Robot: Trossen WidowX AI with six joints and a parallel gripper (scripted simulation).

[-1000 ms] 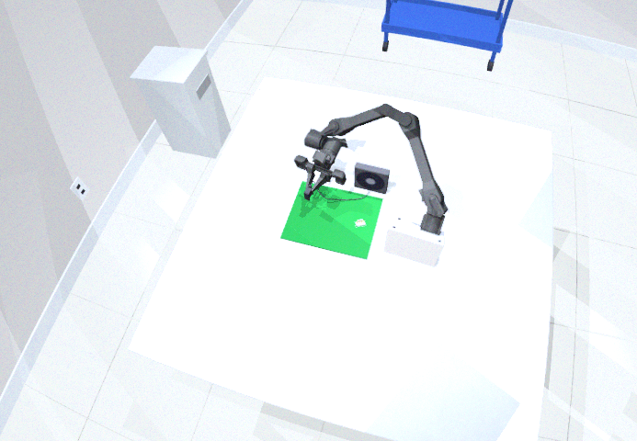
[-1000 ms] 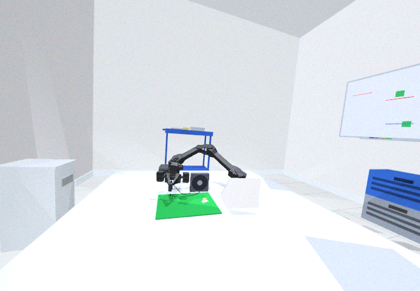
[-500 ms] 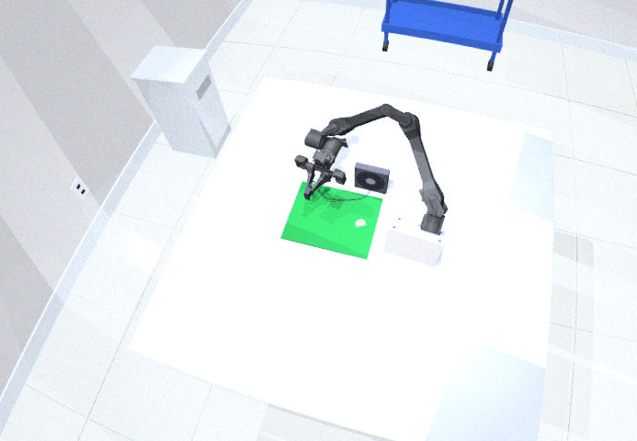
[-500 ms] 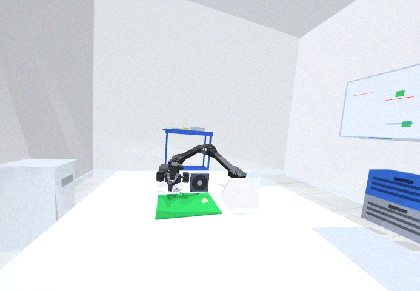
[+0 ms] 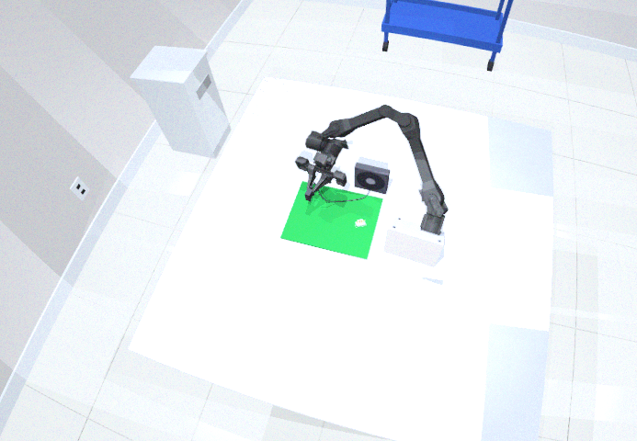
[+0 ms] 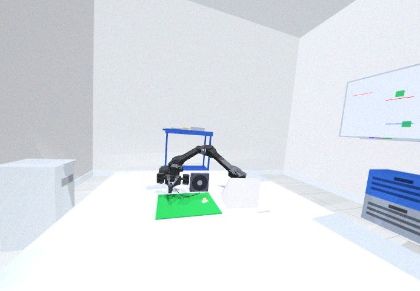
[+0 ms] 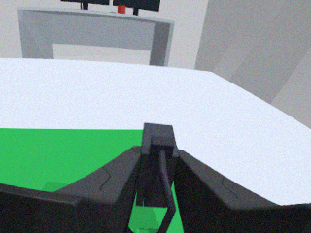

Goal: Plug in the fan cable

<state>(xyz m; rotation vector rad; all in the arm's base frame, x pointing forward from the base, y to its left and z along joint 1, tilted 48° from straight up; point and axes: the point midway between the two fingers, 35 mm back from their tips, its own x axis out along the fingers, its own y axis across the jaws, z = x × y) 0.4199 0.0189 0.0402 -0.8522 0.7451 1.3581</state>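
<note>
Now: the green board 100 mm below my gripper tip, 90 mm behind it and 20 mm to the left of it. Round my gripper tip: black fan plug 10 mm below; black fan 170 mm behind, 140 mm to the right, 30 mm below; white four-pin header 190 mm behind, 80 mm below, 10 mm to the left.
</note>
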